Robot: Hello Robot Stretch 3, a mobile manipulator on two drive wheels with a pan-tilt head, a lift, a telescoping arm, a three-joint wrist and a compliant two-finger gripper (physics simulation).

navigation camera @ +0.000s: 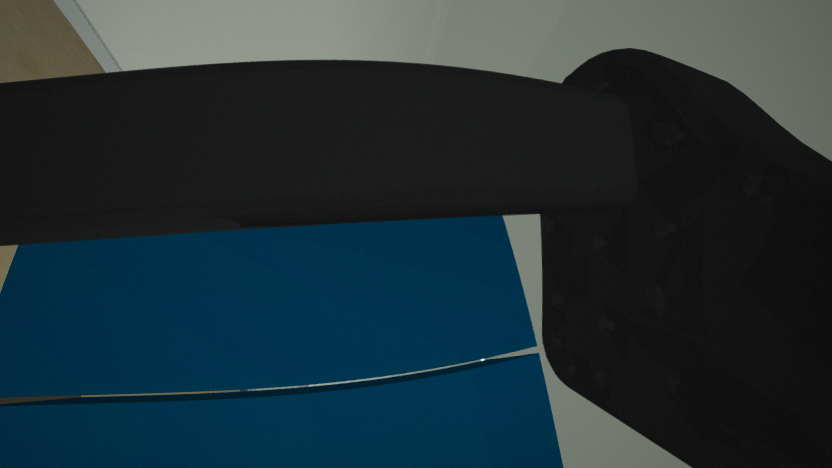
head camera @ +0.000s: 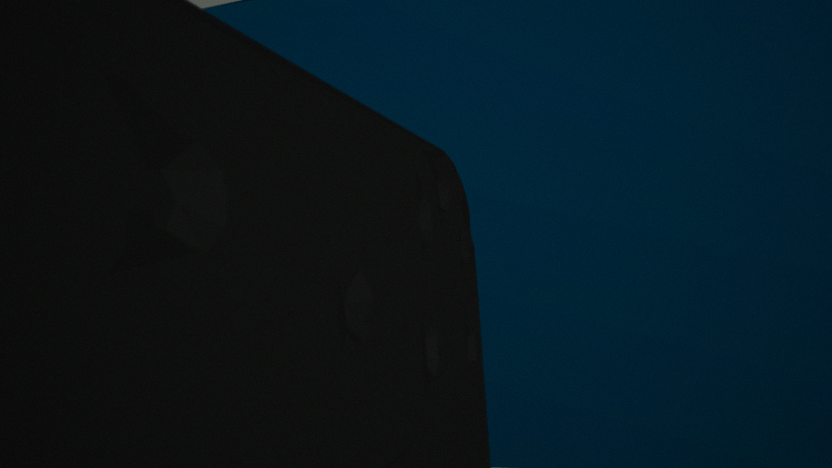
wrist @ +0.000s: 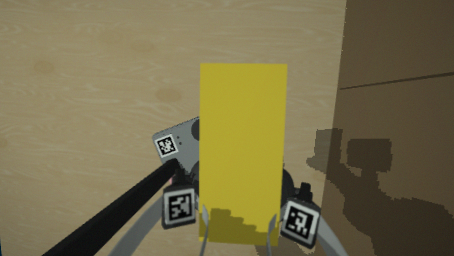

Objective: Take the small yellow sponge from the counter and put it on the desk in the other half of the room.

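Places are measured from the robot's base along level axes (x ahead, y left, z up), in millimetres.
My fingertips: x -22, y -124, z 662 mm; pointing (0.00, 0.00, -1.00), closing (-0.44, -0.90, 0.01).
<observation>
Behind a point stands the place of what it marks.
The small yellow sponge (wrist: 242,135) @(x 20, y -142, z 719 mm) stands out long and upright in the middle of the wrist view, with a shadow across its lower end. My gripper (wrist: 241,180) @(x -22, y -124, z 662 mm) is shut on the sponge, one finger pressed to each side near its lower end. The sponge is off the floor, above the robot's grey base (wrist: 181,142) @(x -8, y 80, z 160 mm), which it partly hides. The sponge and gripper do not show in the head or navigation views. I cannot tell the desk or the counter for certain in any view.
Large blue panels (head camera: 640,232) @(x 18, y 1097, z 1276 mm) (navigation camera: 261,308) @(x 184, y 1019, z 992 mm) fill much of the head and navigation views, partly behind dark, close parts (head camera: 261,261) (navigation camera: 314,139). A pale wall (navigation camera: 349,29) @(x -1055, y 1426, z 1327 mm) stands beyond. Wooden floor (wrist: 90,50) @(x 448, y 342, z 0 mm) meets a brown surface (wrist: 400,40) @(x 40, y -447, z 417 mm) with shadows at the wrist view's right.
</observation>
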